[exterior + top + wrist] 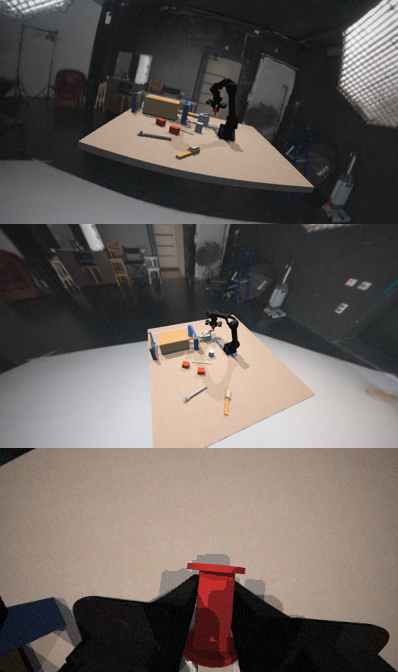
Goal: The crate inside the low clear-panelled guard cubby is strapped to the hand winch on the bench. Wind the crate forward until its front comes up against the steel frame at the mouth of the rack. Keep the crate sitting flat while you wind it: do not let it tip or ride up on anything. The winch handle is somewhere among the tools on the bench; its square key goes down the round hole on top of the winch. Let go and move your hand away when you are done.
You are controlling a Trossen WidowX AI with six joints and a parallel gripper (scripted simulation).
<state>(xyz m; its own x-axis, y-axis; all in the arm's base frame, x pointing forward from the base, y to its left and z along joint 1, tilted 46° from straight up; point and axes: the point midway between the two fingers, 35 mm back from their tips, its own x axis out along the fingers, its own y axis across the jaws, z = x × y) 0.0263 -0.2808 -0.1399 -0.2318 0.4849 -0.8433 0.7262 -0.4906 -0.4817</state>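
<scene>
Right now the winch handle is 50 mm ahead of my gripper tip, 20 mm to the left of it and 30 mm below it. The rest, counted from my gripper tip: grey winch (90 mm ahead, 20 mm to the left, 100 mm below); then red knob (10 mm ahead, 10 mm to the left); then blue steel frame (270 mm ahead, 30 mm below).
</scene>
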